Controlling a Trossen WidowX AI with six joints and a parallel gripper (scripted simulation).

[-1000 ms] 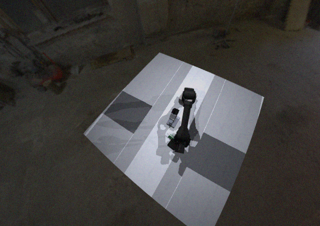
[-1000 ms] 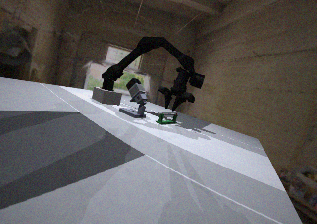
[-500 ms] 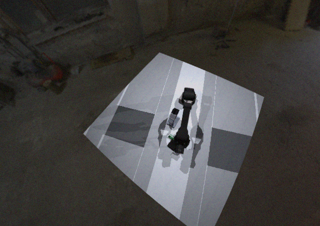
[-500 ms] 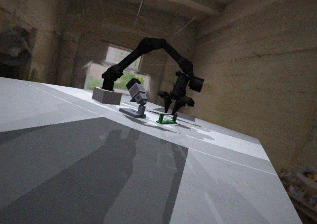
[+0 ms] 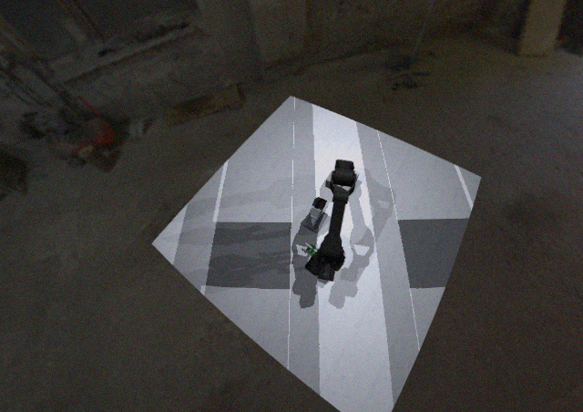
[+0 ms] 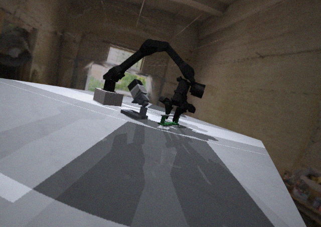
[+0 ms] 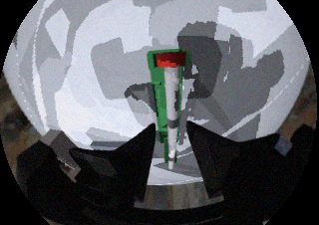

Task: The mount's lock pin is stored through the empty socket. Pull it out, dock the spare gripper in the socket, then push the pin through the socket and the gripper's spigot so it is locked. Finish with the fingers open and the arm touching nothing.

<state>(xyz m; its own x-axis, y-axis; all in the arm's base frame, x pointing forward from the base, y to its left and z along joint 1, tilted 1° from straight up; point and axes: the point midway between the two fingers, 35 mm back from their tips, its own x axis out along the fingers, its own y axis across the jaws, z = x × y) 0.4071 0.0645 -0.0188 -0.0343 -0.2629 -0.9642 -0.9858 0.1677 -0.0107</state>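
Now: the green cradle 10 mm to the left of my gripper tip. The rest, counted from my gripper tip: grey mount (130 mm behind, 90 mm to the right, 30 mm above); black spare gripper (150 mm behind, 90 mm to the right, 90 mm above).
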